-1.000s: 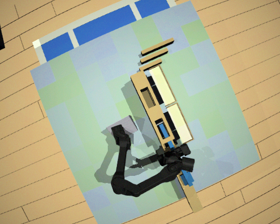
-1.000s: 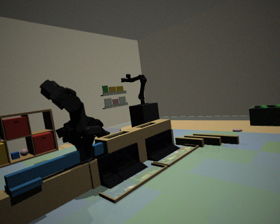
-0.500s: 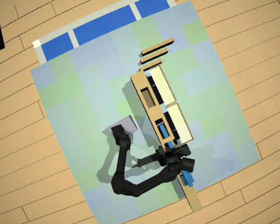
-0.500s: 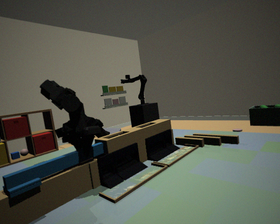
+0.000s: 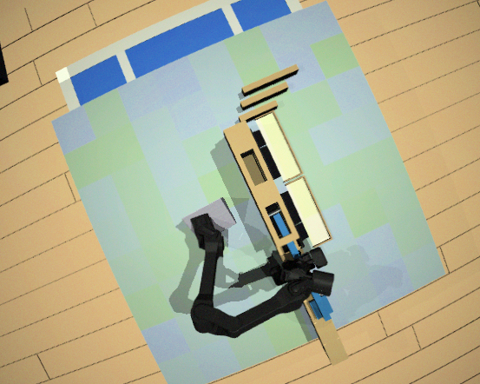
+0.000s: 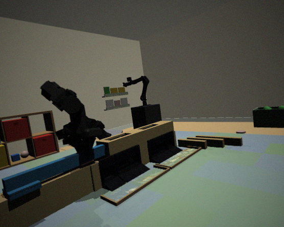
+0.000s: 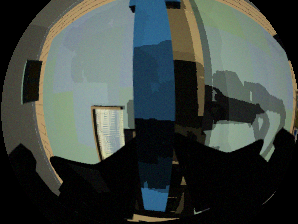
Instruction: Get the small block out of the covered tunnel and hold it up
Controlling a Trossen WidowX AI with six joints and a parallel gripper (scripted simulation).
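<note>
The tan covered tunnel is 10 mm ahead of my gripper tip, 70 mm to the left of it and 40 mm below it.
</note>
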